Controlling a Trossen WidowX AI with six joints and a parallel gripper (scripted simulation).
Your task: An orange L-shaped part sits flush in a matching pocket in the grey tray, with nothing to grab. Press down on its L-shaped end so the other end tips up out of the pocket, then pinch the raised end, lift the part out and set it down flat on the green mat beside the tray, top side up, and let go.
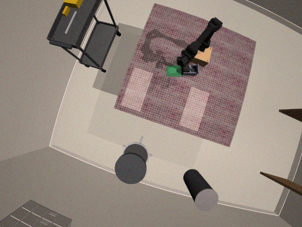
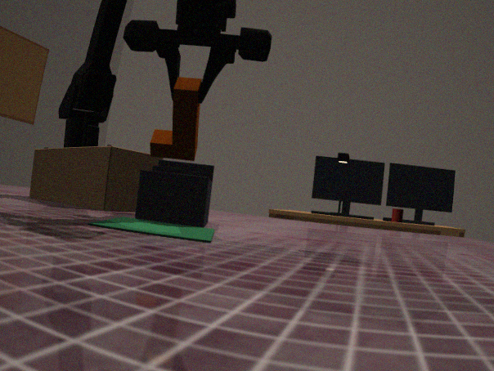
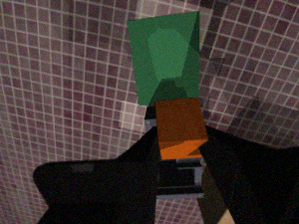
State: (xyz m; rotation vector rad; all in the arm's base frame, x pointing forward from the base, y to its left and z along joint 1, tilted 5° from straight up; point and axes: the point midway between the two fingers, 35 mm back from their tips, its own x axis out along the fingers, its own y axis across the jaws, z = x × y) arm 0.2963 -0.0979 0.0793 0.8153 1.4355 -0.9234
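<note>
My gripper tip is now 20 mm short of the green mat, 50 mm to the left of it and 170 mm above it. Round my gripper tip: orange L-shaped part (30 mm behind, 20 mm to the left, 30 mm below).
</note>
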